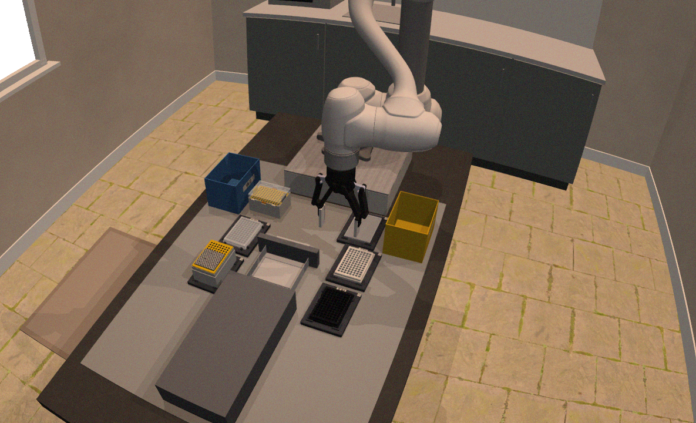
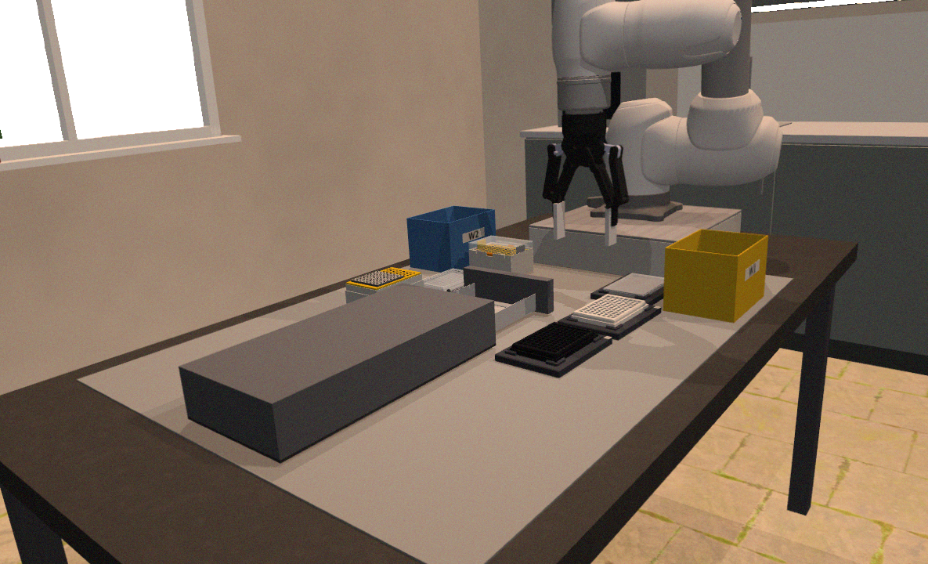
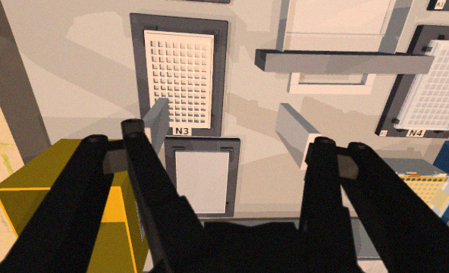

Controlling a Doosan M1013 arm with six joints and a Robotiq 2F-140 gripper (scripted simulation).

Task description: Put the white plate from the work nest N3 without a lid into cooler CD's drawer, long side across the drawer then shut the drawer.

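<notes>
The white plate lies 140 mm below my hand and 50 mm to the left of it. Also, from my hand: black plate 180 mm ahead, 140 mm below, 30 mm to the left; flat cover 170 mm behind, 150 mm below, 40 mm to the left; drawer 160 mm to the right, 140 mm below, 130 mm ahead.
</notes>
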